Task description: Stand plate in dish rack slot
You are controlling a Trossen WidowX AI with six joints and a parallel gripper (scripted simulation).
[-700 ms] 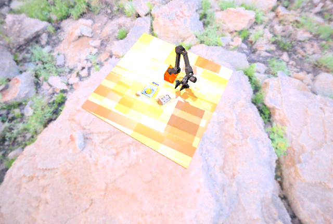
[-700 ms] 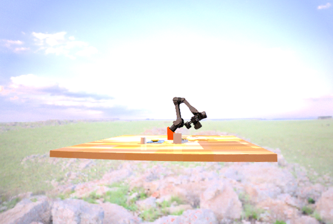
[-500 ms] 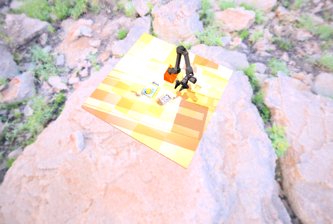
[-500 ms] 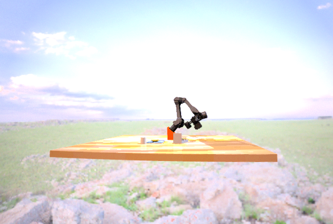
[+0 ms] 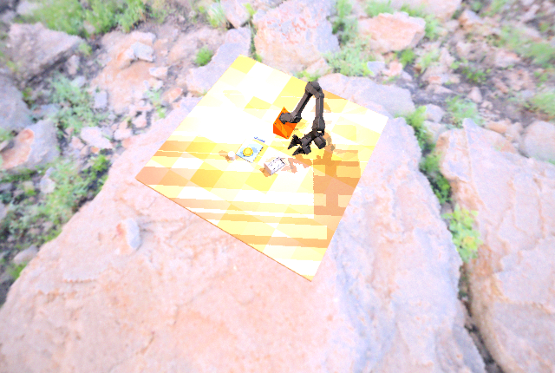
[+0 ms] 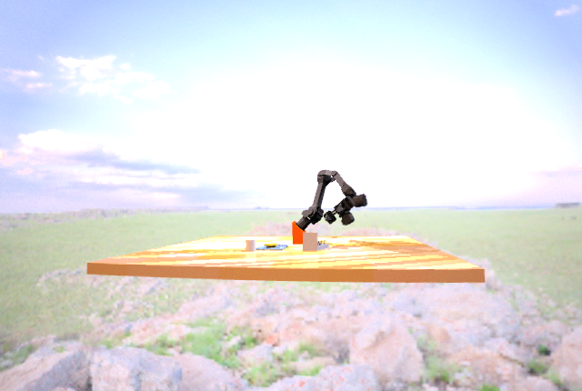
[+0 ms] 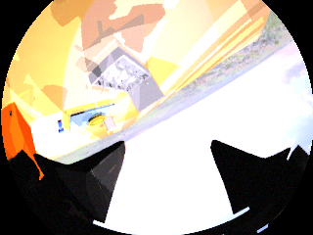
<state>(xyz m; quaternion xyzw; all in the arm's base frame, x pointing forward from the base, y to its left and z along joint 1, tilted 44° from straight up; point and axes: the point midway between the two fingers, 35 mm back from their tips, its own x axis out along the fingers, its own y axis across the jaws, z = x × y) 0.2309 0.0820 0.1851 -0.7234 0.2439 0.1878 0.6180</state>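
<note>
The yellow plate lies 6 cm ahead of my gripper tip, 28 cm to the right of it and 13 cm below it. From my gripper tip the other things lie so: dish rack (6 cm ahead, 7 cm to the right, 13 cm below); pale cup (14 cm ahead, 36 cm to the right, 12 cm below); light blue mat (4 cm ahead, 28 cm to the right, 15 cm below).
</note>
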